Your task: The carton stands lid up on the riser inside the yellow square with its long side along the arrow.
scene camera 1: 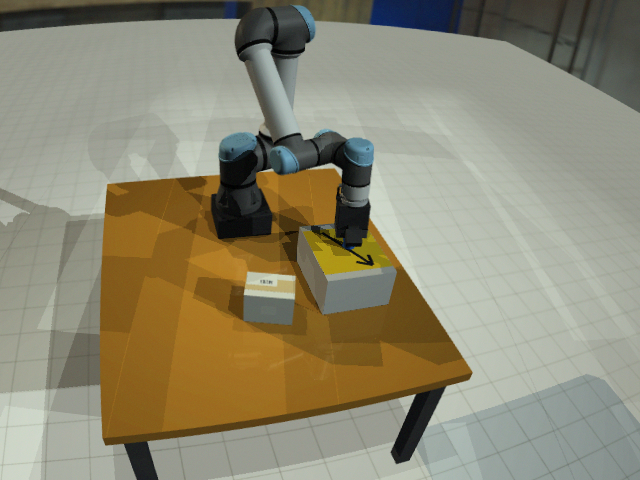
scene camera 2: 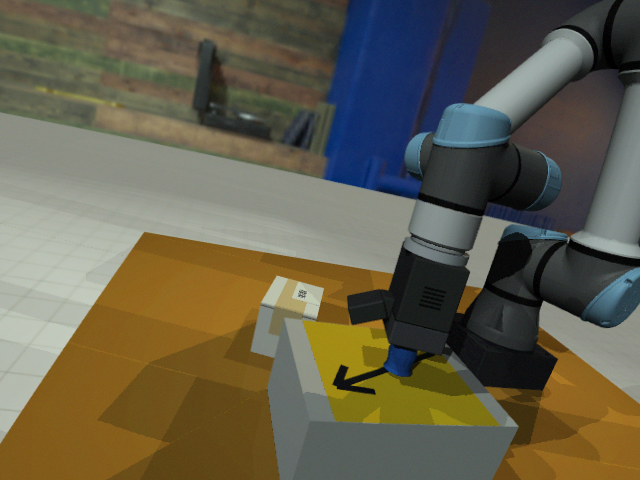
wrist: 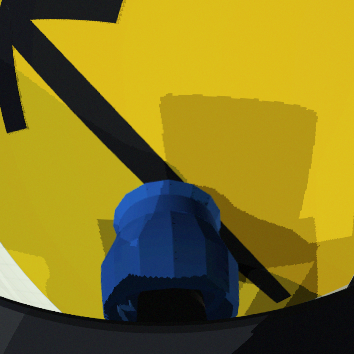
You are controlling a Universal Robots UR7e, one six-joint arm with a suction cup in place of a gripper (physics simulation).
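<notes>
The carton (scene camera 1: 268, 310) (scene camera 2: 262, 328) stands on the table beside the riser (scene camera 1: 356, 294) (scene camera 2: 403, 449), apart from it in scene camera 1. A tan tape strip and a printed label show on its top. The riser's top bears the yellow square (scene camera 1: 336, 263) (scene camera 2: 341, 346) (wrist: 225, 50) with a black arrow (scene camera 1: 356, 254) (scene camera 2: 364, 377) (wrist: 80, 95). My gripper (scene camera 1: 348, 246) (scene camera 2: 399, 373) (wrist: 167, 187), a blue suction cup, points down over the arrow's shaft, at or very close to the square. It holds nothing; contact cannot be told. The carton does not show in the wrist view.
The wooden table (scene camera 1: 206, 382) (scene camera 2: 170, 320) bears the carton, the riser and the black arm base (scene camera 1: 242, 223) (scene camera 2: 509, 364). The base is behind the riser and to its left in scene camera 1. The riser stands near the table's right edge there.
</notes>
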